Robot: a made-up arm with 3 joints. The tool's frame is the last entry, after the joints. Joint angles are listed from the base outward. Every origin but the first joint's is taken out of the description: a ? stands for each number. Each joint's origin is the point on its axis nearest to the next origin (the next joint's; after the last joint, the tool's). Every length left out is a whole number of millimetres.
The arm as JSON. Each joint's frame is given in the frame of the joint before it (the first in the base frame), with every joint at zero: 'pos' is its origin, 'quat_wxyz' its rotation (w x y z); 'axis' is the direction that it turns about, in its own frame. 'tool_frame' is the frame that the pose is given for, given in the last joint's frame.
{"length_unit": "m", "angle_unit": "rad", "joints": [
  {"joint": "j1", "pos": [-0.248, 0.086, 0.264], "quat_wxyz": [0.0, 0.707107, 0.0, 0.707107], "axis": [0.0, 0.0, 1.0]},
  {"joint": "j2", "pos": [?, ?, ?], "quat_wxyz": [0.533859, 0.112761, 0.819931, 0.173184], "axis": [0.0, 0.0, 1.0]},
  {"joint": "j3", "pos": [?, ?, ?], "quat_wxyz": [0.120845, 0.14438, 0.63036, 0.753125], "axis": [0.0, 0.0, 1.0]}
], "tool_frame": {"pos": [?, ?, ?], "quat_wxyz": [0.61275, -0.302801, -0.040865, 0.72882]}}
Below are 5 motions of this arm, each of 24 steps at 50 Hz.
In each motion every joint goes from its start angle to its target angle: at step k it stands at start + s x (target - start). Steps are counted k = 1, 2, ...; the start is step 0. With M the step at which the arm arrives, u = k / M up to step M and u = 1 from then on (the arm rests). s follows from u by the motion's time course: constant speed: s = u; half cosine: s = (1 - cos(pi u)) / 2; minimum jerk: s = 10 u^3 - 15 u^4 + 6 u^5.
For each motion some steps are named. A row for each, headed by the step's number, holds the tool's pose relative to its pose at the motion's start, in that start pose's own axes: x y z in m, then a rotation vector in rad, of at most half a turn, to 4 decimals.
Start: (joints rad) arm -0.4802 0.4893 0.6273
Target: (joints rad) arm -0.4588 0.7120 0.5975
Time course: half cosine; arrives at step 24
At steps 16, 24:
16: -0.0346 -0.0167 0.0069 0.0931 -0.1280 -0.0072
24: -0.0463 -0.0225 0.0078 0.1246 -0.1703 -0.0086

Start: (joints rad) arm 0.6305 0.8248 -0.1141
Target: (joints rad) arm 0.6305 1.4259 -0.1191
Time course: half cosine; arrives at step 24
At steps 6, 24:
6: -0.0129 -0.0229 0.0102 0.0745 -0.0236 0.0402
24: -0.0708 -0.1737 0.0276 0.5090 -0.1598 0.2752

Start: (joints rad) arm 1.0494 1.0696 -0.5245
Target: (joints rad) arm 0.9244 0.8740 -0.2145
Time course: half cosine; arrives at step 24
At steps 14, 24:
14: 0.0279 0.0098 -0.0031 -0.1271 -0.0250 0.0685
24: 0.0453 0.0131 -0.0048 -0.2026 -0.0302 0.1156

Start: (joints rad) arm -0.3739 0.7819 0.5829
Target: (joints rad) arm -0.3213 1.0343 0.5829
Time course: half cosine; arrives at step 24
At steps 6, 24:
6: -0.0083 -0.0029 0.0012 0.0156 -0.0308 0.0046
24: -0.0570 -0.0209 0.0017 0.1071 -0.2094 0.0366

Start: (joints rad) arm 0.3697 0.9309 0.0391
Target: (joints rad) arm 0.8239 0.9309 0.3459
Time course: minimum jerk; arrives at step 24
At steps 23, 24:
23: -0.0963 0.0499 -0.1647 -0.5110 -0.3455 0.3407
24: -0.0964 0.0499 -0.1649 -0.5114 -0.3457 0.3409

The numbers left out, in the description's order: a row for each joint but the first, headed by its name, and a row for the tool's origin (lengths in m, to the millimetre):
j2: 0.006 0.137 0.0
j3: 0.271 0.05 0.0
tool: -0.037 -0.108 0.0

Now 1 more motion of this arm.
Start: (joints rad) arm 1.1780 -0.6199 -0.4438
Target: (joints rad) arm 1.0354 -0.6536 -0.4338
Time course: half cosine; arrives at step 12
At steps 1, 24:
1: 0.0002 -0.0003 0.0002 -0.0010 0.0011 0.0019
24: 0.0111 -0.0149 0.0091 -0.0569 0.0647 0.1098

